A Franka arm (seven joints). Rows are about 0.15 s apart.
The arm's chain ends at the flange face. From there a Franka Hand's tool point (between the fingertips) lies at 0.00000 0.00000 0.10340 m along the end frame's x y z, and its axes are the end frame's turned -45 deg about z.
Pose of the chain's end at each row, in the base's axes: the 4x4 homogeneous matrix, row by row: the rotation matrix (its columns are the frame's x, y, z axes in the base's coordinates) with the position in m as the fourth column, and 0 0 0 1 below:
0.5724 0.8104 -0.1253 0.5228; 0.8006 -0.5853 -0.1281 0.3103; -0.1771 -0.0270 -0.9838 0.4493; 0 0 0 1
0.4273 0.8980 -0.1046 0.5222; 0.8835 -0.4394 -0.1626 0.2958; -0.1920 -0.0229 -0.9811 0.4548; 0 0 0 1
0.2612 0.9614 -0.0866 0.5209; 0.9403 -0.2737 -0.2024 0.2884; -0.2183 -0.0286 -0.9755 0.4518; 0 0 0 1
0.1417 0.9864 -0.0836 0.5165; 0.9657 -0.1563 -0.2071 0.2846; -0.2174 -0.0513 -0.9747 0.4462; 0 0 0 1
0.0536 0.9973 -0.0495 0.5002; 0.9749 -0.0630 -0.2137 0.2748; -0.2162 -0.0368 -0.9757 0.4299; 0 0 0 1
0.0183 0.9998 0.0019 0.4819; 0.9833 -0.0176 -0.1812 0.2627; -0.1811 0.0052 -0.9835 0.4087; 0 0 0 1
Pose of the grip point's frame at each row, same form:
-0.1683 0.9778 -0.1253 0.5098; 0.9800 0.1522 -0.1281 0.2971; -0.1061 -0.1443 -0.9838 0.3476; 0 0 0 1
-0.3328 0.9371 -0.1046 0.5114; 0.9354 0.3140 -0.1626 0.2790; -0.1196 -0.1520 -0.9811 0.3534; 0 0 0 1
-0.4951 0.8645 -0.0866 0.5119; 0.8584 0.4714 -0.2024 0.2675; -0.1341 -0.1746 -0.9755 0.3509; 0 0 0 1
-0.5973 0.7977 -0.0836 0.5079; 0.7934 0.5723 -0.2071 0.2632; -0.1175 -0.1900 -0.9747 0.3454; 0 0 0 1
-0.6673 0.7431 -0.0495 0.4951; 0.7339 0.6448 -0.2137 0.2527; -0.1269 -0.1789 -0.9757 0.3290; 0 0 0 1
-0.6940 0.7199 0.0019 0.4821; 0.7077 0.6829 -0.1812 0.2440; -0.1317 -0.1244 -0.9835 0.3070; 0 0 0 1

